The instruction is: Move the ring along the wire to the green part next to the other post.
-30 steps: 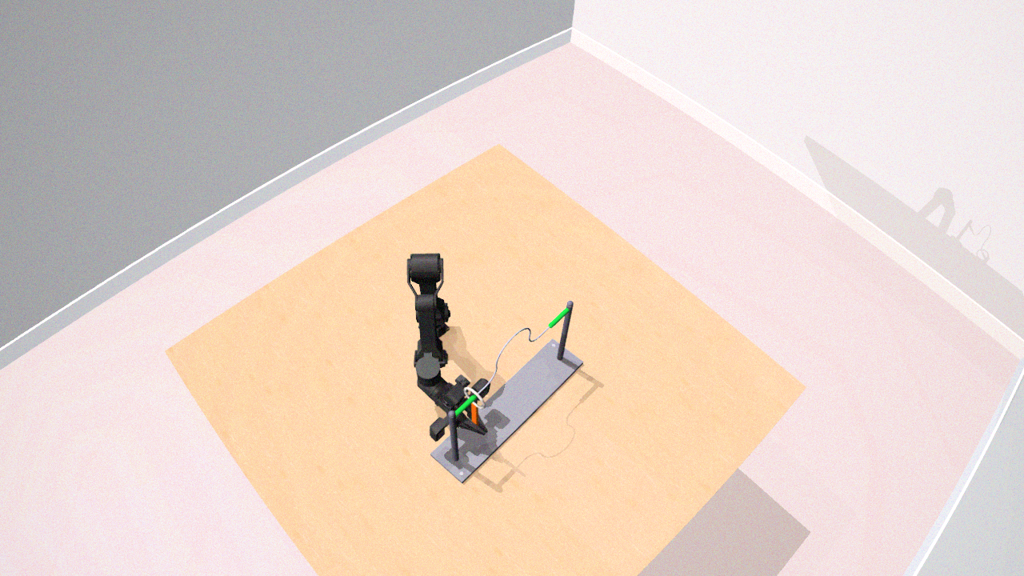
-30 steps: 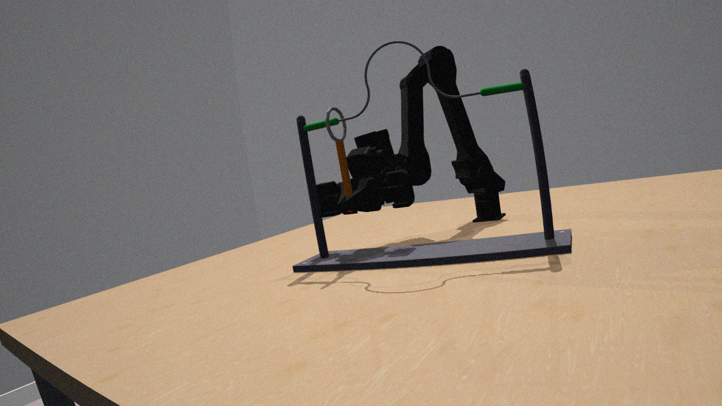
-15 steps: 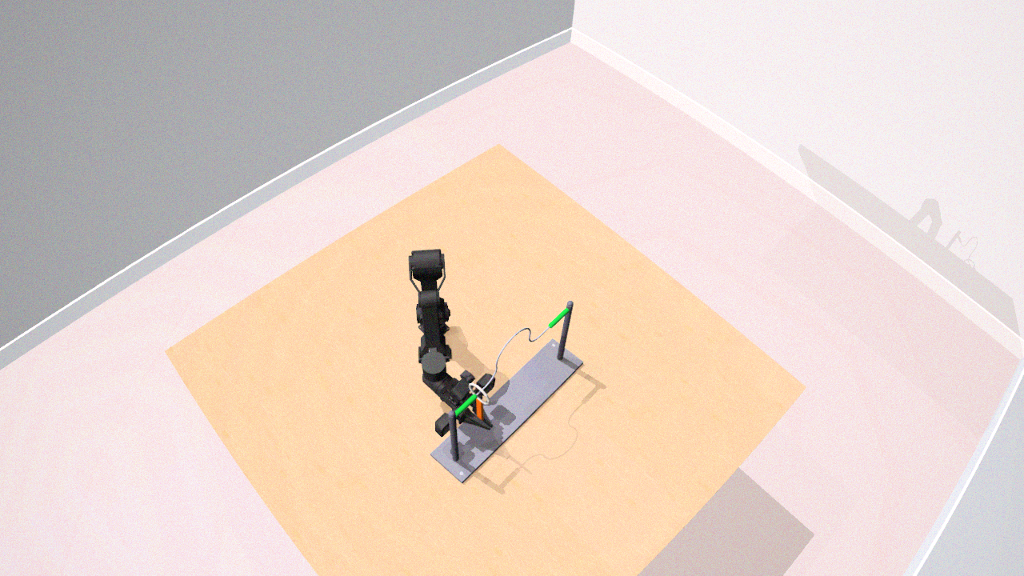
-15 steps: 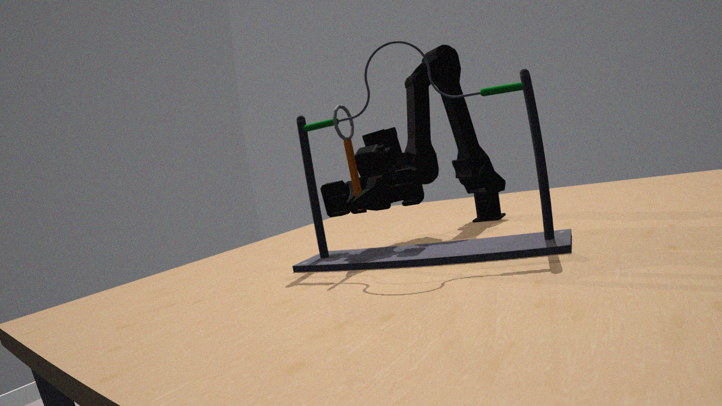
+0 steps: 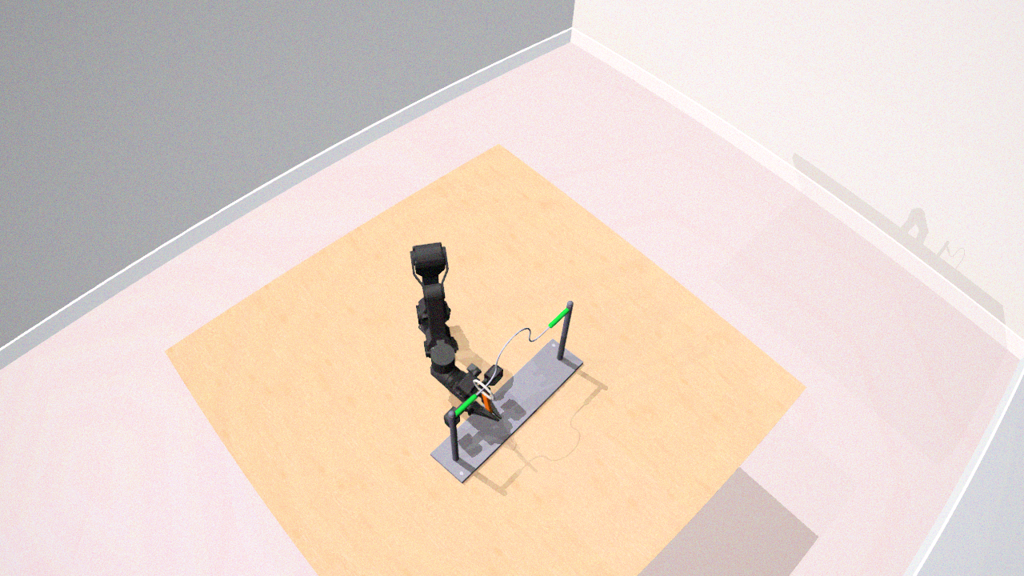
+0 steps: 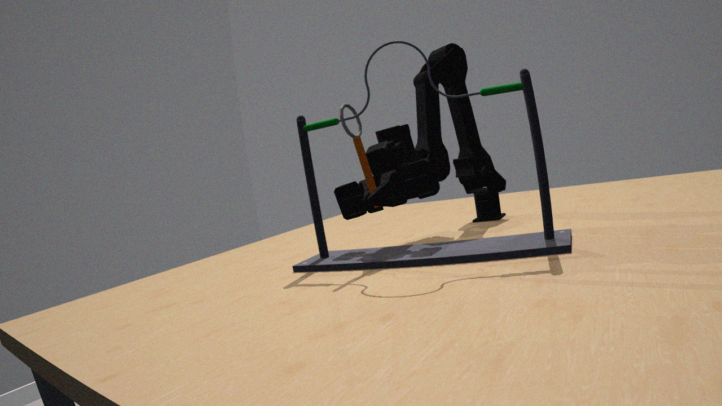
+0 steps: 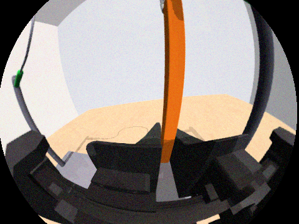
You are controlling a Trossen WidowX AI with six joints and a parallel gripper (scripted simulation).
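The ring with orange handle is 9 cm above my gripper tip, 3 cm behind it and 2 cm to the right of it.
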